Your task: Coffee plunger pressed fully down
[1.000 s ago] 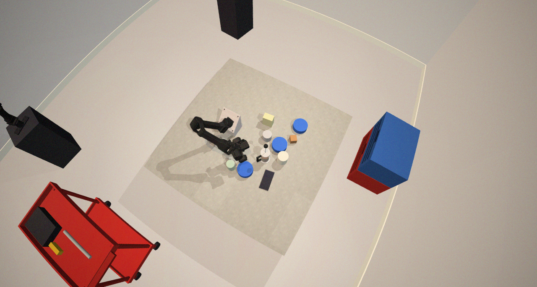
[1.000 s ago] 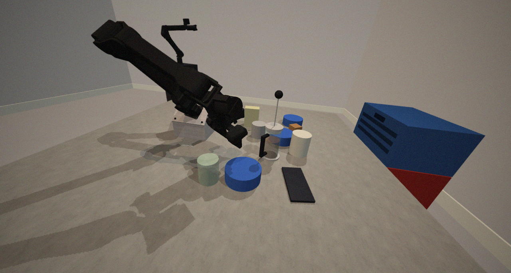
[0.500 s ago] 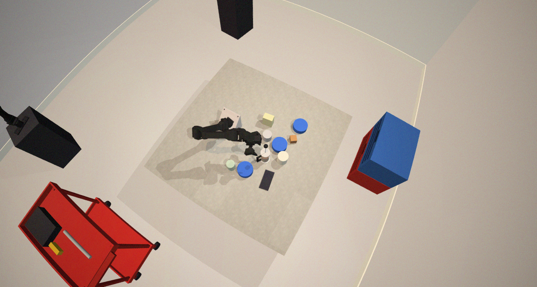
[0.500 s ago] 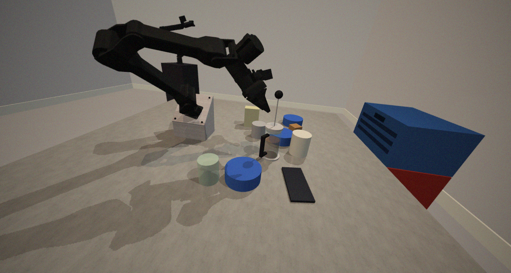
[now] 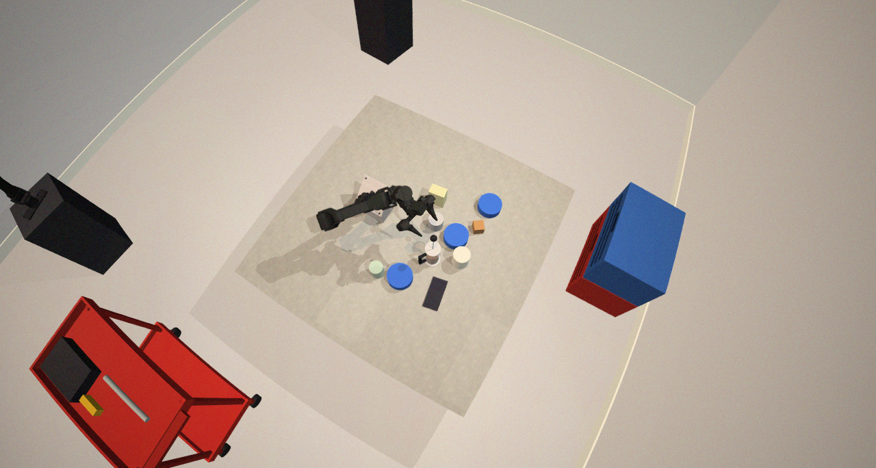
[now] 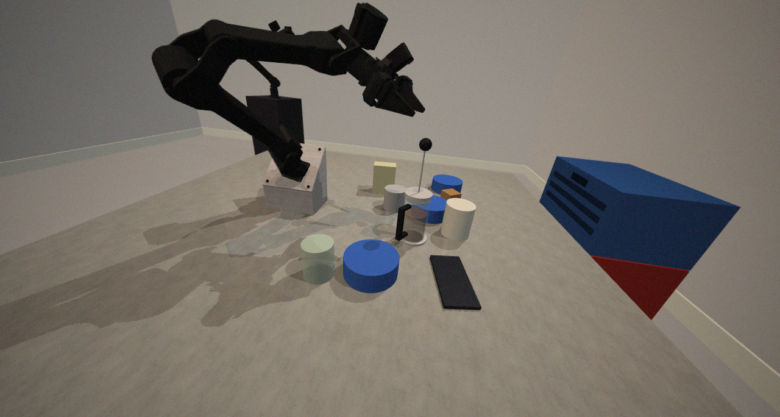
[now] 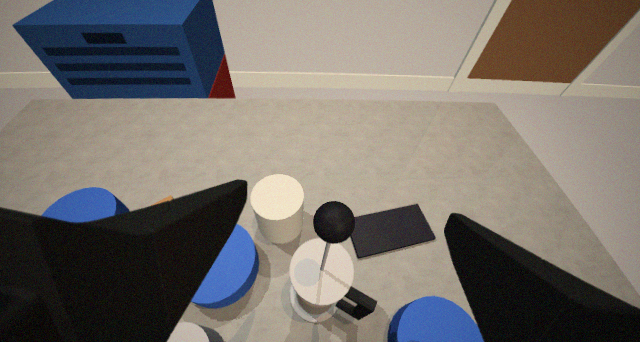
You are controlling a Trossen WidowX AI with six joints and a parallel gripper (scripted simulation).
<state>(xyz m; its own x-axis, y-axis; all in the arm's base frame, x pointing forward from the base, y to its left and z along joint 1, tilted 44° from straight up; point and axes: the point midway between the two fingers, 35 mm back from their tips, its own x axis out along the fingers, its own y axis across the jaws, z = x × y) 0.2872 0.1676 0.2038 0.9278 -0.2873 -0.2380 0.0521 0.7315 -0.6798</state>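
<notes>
The glass coffee press lies 200 mm below my gripper tip, 20 mm to the right of it and 20 mm ahead of it. The rest, counted from my gripper tip: grey cylinder: 290 mm below, 150 mm to the left, 70 mm behind; orange cube: 300 mm below, 260 mm to the left, 100 mm ahead; flat black slab: 320 mm below, 140 mm ahead, 130 mm to the right.
</notes>
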